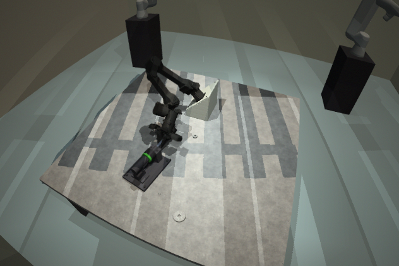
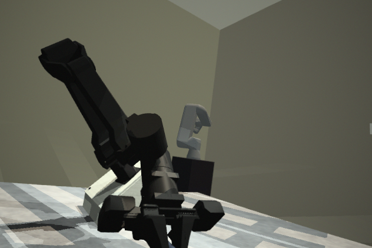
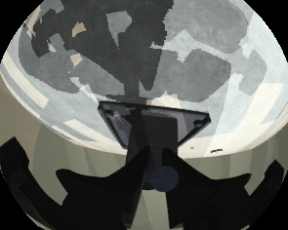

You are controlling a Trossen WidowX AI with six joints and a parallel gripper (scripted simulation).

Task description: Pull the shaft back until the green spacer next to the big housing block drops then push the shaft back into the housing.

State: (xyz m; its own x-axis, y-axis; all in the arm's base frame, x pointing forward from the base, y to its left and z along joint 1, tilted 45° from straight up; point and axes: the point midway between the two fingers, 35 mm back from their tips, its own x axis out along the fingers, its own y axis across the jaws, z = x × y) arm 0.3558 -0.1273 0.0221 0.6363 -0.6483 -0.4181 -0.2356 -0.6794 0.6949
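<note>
Now: gripper tip 60 mm short of the blue-grey shaft, 20 mm below it and 10 mm to the left of it. From my gripper tip the other things lie so: green spacer: 100 mm ahead, 20 mm to the right, 20 mm above.
</note>
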